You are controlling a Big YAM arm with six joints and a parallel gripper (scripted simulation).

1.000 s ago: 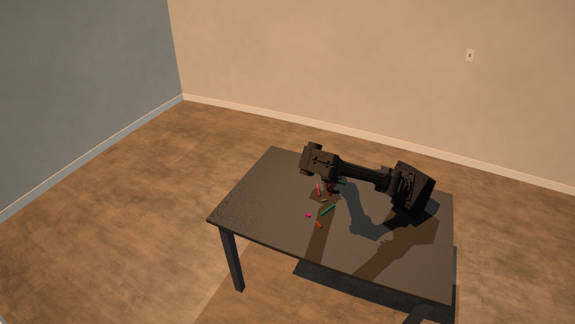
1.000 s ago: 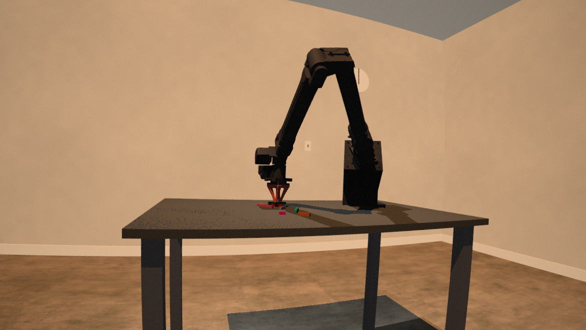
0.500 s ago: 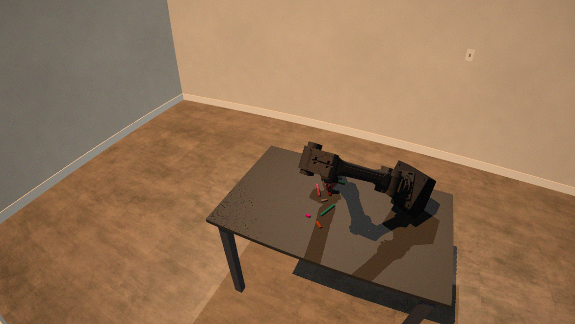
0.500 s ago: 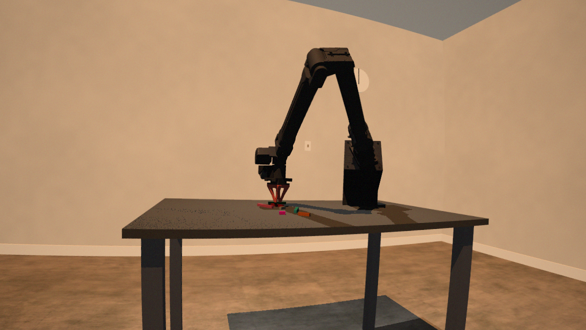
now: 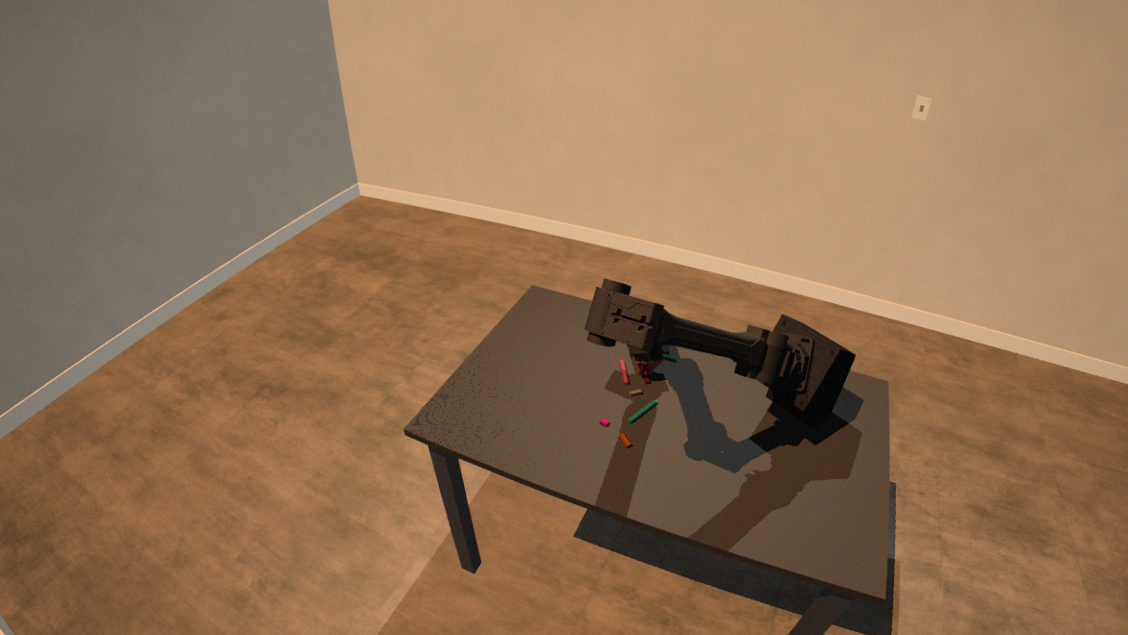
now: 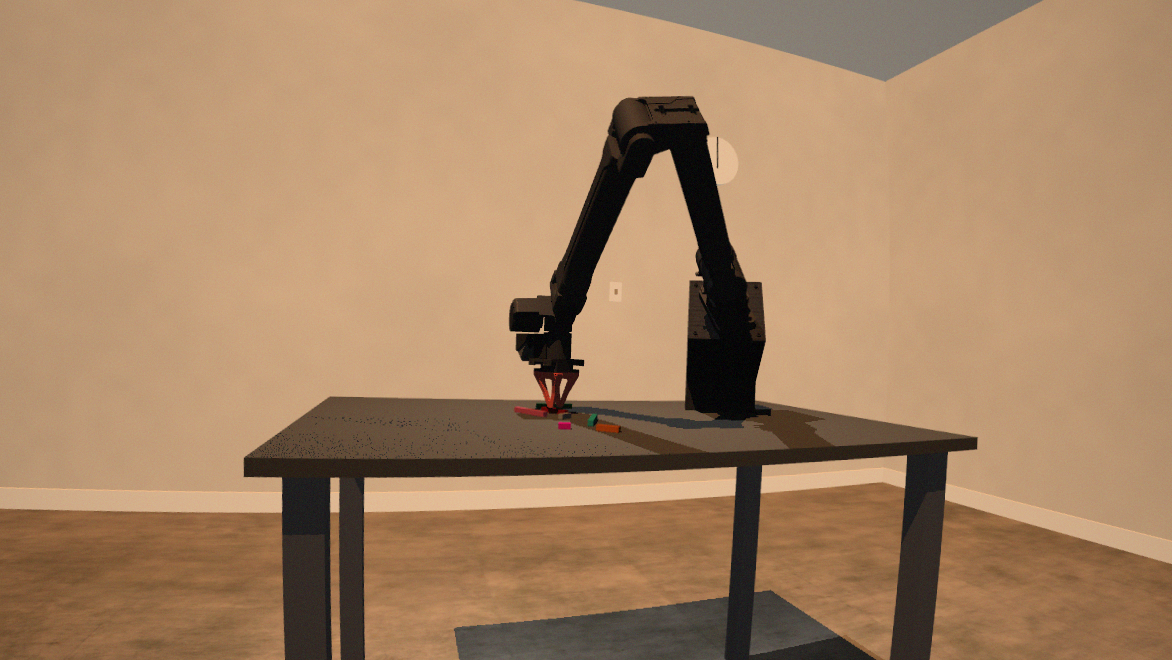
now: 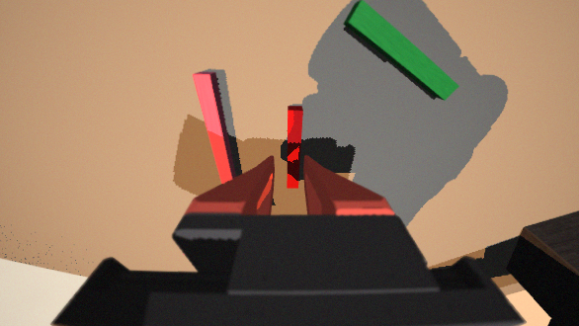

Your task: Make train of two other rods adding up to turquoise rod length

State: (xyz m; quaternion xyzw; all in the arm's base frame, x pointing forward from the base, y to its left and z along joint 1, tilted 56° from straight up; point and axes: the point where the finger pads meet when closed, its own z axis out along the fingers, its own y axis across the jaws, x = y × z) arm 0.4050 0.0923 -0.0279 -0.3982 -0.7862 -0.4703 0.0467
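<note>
My gripper is now 10 mm to the left of the red rod and 20 mm above it. Also, from my hand: grey rod: 20 mm behind, 70 mm to the left, 20 mm below; then green rod: 100 mm to the right, 20 mm below; then pink rod: 50 mm ahead, 30 mm to the left, 20 mm below.
</note>
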